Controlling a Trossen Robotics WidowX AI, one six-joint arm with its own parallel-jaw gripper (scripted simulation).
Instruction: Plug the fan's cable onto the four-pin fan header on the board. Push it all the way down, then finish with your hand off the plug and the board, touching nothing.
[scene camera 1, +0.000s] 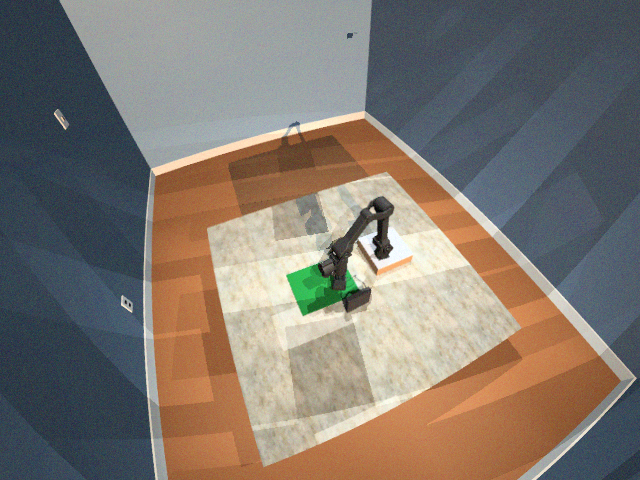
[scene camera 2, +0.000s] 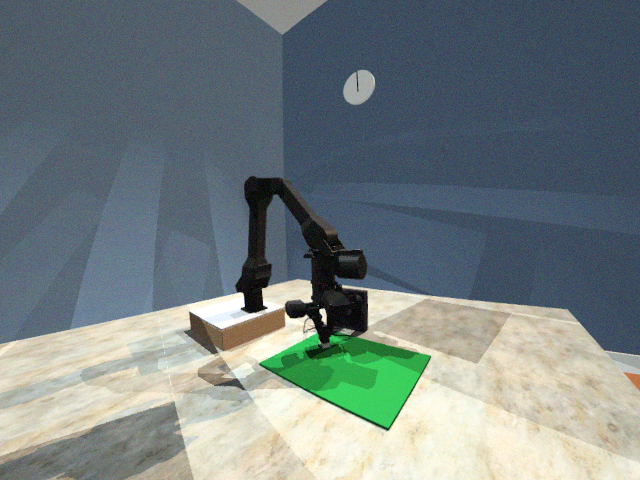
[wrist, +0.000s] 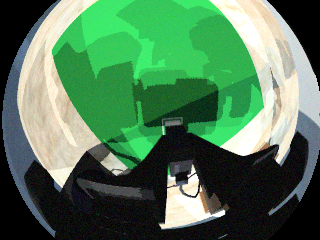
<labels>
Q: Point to my gripper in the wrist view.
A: At 176, 138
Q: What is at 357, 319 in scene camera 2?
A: A black fan.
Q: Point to my gripper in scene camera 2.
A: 325, 337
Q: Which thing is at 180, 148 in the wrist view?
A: A dark plug.
</labels>
